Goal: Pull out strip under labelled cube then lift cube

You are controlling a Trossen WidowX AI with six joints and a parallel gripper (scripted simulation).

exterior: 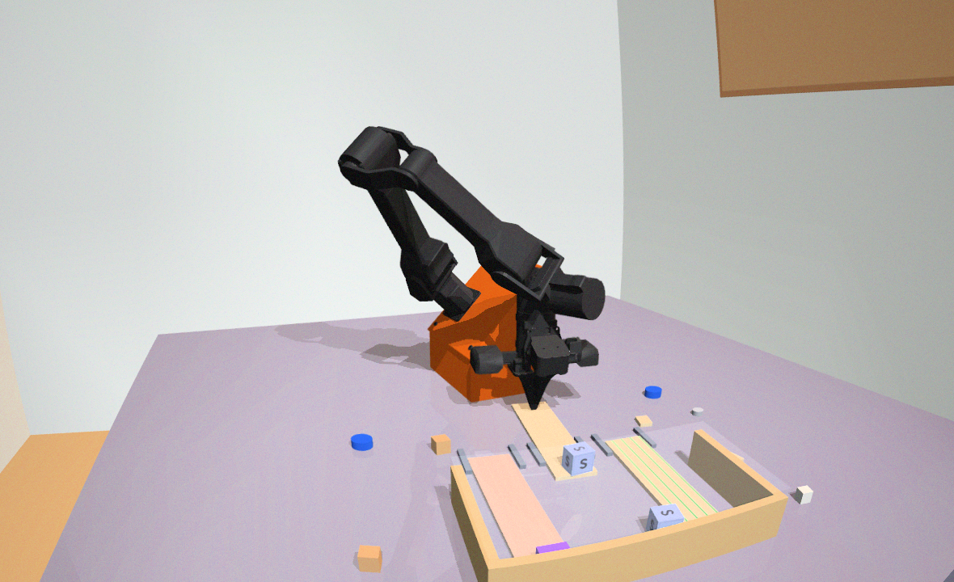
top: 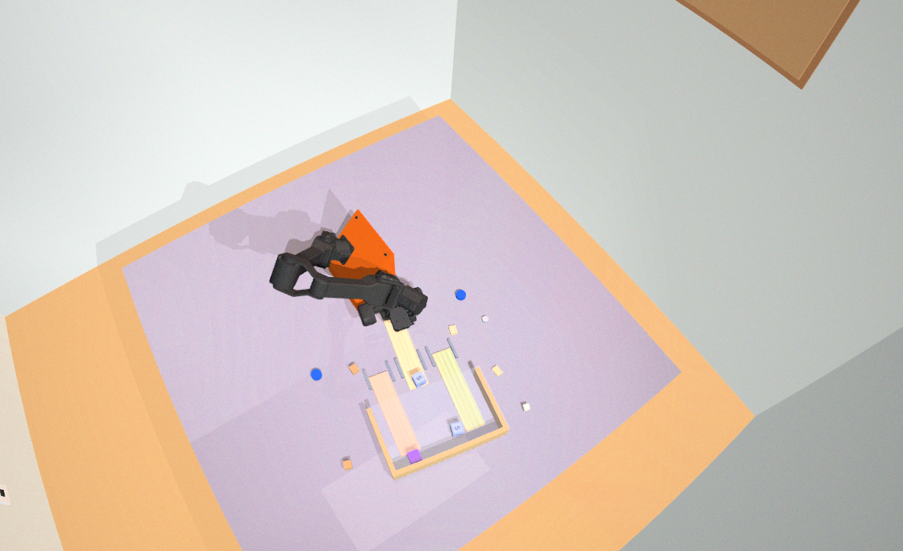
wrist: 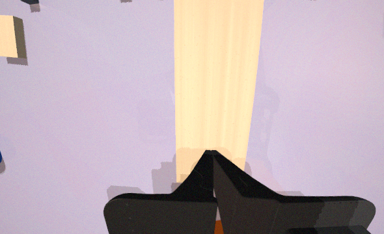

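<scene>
Right now the tan strip is 9 cm ahead of my gripper tip and 3 cm to the right of it.
</scene>
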